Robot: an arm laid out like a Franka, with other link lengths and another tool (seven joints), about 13 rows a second.
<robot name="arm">
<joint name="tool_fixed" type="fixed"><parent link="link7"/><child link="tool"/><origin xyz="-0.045 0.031 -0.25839" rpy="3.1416 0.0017 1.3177"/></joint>
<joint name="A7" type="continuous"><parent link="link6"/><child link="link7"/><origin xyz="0.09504 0 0" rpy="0 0 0"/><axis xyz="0 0 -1"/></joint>
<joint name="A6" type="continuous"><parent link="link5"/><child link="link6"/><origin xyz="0 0 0" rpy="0 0 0"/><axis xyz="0 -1 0"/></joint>
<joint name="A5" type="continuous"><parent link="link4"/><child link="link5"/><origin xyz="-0.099 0 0.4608" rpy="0 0 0"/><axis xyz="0 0 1"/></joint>
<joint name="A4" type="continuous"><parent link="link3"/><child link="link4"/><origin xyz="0.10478 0 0" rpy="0 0 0"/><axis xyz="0 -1 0"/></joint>
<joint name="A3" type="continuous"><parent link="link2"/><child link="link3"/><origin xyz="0 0 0.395" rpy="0 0 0"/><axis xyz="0 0 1"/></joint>
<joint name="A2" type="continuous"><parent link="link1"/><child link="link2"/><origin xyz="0 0 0" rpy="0 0 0"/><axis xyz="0 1 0"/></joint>
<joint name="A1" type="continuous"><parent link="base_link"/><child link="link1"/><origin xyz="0 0 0.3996" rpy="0 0 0"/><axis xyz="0 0 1"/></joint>
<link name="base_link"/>
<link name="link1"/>
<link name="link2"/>
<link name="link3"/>
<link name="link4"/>
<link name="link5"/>
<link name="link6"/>
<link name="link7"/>
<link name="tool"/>
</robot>
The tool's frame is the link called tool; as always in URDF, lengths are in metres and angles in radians. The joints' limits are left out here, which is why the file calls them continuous.
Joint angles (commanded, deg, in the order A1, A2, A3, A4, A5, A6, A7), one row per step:
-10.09, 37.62, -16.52, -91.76, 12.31, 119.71, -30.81
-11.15, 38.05, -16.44, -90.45, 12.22, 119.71, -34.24
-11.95, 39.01, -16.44, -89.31, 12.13, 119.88, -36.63
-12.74, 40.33, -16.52, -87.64, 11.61, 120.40, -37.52
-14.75, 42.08, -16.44, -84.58, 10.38, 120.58, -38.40
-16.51, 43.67, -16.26, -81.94, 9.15, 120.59, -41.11
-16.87, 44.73, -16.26, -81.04, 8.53, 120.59, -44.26
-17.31, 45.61, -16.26, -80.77, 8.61, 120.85, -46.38
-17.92, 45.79, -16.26, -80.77, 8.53, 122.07, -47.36
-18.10, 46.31, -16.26, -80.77, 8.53, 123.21, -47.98
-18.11, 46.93, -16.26, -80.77, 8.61, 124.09, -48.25
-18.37, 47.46, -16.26, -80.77, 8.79, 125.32, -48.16
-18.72, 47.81, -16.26, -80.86, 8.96, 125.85, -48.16
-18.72, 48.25, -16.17, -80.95, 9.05, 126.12, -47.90
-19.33, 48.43, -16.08, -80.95, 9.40, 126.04, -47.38
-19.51, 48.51, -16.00, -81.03, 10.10, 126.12, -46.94
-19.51, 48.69, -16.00, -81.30, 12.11, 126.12, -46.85
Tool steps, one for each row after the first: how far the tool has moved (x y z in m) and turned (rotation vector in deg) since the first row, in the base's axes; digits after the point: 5 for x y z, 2 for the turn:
0.00172, -0.01725, 0.00410, -0.07, -0.94, 2.69
0.00214, -0.03123, 0.00027, -0.24, -1.26, 4.52
0.00603, -0.04781, -0.00404, -1.25, -1.66, 5.18
0.00917, -0.08128, -0.00373, -2.99, -2.20, 5.41
0.00897, -0.11094, -0.00459, -4.23, -2.39, 7.70
0.00680, -0.12075, -0.01163, -4.38, -1.87, 11.03
0.00264, -0.12794, -0.02136, -4.08, -1.55, 12.74
0.00159, -0.13926, -0.02316, -4.75, -2.26, 13.22
0.00224, -0.14419, -0.02967, -5.21, -2.64, 13.75
0.00298, -0.14571, -0.03776, -5.46, -2.79, 14.03
0.00373, -0.15066, -0.04443, -5.96, -3.31, 13.66
0.00110, -0.15505, -0.04973, -6.03, -3.40, 13.23
0.00027, -0.15336, -0.05666, -5.88, -3.21, 12.99
-0.00418, -0.15779, -0.05963, -5.56, -3.17, 11.70
-0.00434, -0.15667, -0.06182, -5.15, -3.48, 10.67
-0.00358, -0.15029, -0.06709, -3.83, -4.17, 9.22

